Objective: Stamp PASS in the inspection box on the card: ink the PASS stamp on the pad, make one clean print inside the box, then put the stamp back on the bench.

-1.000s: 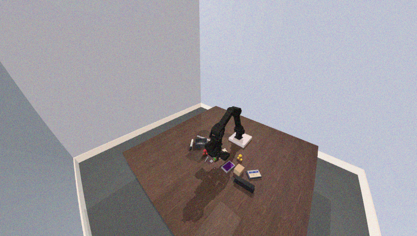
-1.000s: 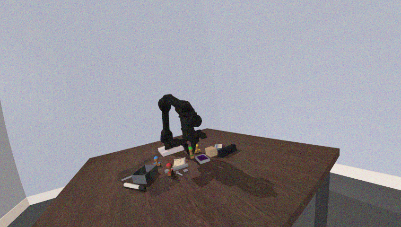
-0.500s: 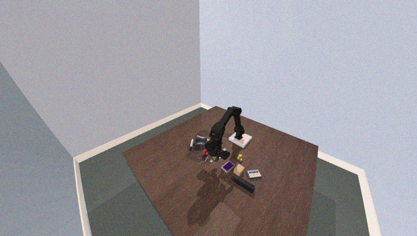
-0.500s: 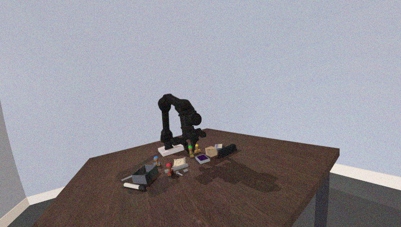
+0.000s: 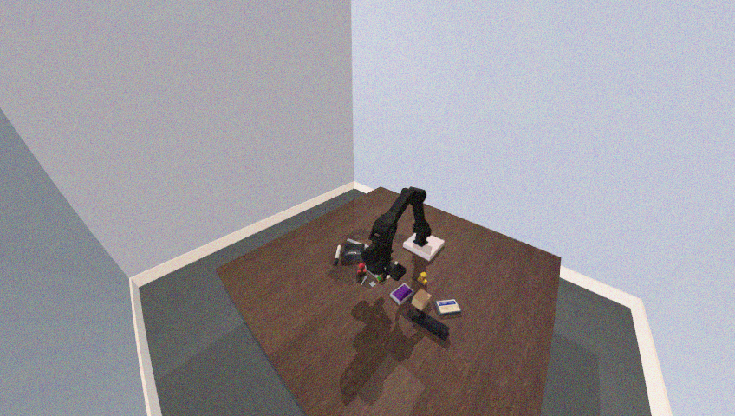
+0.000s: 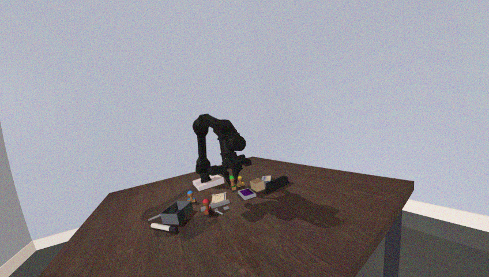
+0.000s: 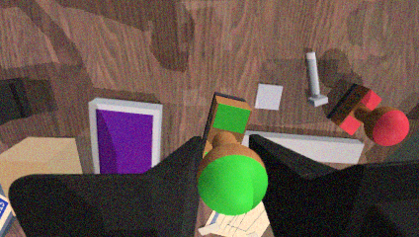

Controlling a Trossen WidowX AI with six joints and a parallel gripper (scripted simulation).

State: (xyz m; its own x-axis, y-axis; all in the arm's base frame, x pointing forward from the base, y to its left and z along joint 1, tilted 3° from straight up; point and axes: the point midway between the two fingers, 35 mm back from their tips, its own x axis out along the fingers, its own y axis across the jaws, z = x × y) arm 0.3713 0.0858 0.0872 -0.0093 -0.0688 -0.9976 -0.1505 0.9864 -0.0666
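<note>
The ink pad lies 9 cm below my gripper tip, 8 cm to the left of it and 6 cm behind it. The rest, counted from my gripper tip: green-knobbed stamp right at my gripper tip; grey square 9 cm below, 5 cm to the right, 1 cm ahead; bolt 9 cm to the right, 9 cm below, 2 cm ahead.
</note>
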